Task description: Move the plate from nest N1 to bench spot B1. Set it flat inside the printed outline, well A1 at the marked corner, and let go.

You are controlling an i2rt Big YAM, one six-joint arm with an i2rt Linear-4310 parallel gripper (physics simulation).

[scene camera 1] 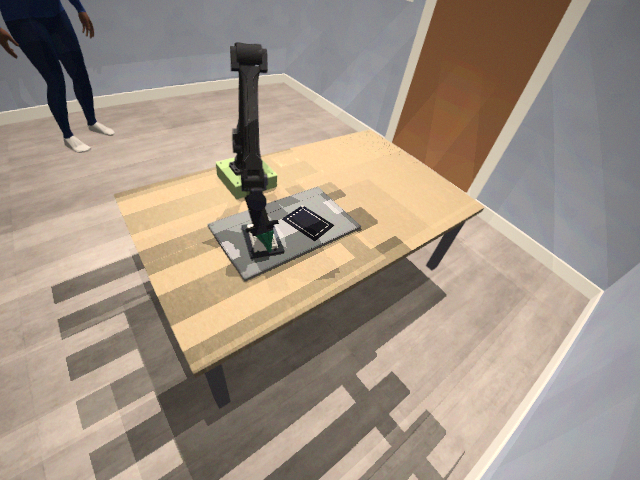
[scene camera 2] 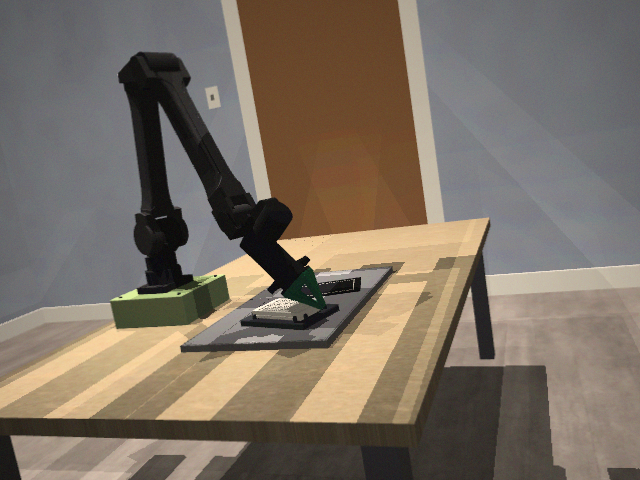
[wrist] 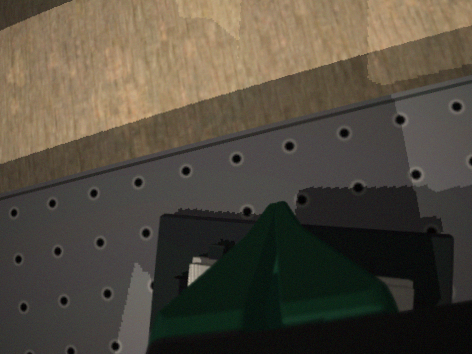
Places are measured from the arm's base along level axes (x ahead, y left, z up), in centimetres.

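Pixels of known places: gripper, fingertip midpoint: (scene camera 1: 270,252) (scene camera 2: 323,307) (wrist: 280,215); arm's base, origin of the base link: (scene camera 2: 166,287).
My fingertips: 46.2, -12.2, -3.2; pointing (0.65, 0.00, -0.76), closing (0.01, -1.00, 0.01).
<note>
Ahead of a thing's pixels: the offset from my fingertips to its top centre, as dx, dy, dz. "spot": to the spot under its first point. Level surfaces: height alone.
The pale plate @(-8.3, +1.3, +0.3) (scene camera 1: 256,241) (scene camera 2: 281,308) (wrist: 199,268) sits in nest N1 @(-8.3, +1.3, -0.1) (scene camera 1: 266,254) (scene camera 2: 273,324) (wrist: 170,240), a black frame on the grey board. It looks about level. My gripper (scene camera 1: 269,249) (scene camera 2: 321,306) (wrist: 280,215) is shut with its green fingers together and holds nothing. The fingers are over the plate and nest, with the tips near the plate's edge towards the table front. They hide much of the plate in the wrist view; whether they touch it is unclear. Spot B1 @(spot: -8.5, +21.8, -2.1) (scene camera 1: 308,222) (scene camera 2: 338,286) is a dark rectangle with a white dashed outline. Its marked corner is not readable.
The grey perforated board @(-11.2, +13.6, -2.2) (scene camera 1: 297,248) (scene camera 2: 222,338) (wrist: 75,225) carries the nest and B1, which lie side by side. The arm's green base block (scene camera 1: 237,183) (scene camera 2: 155,310) stands behind the board on the wooden table @(dz -3.6) (scene camera 1: 413,180) (scene camera 2: 206,392). A person stands beyond the table.
</note>
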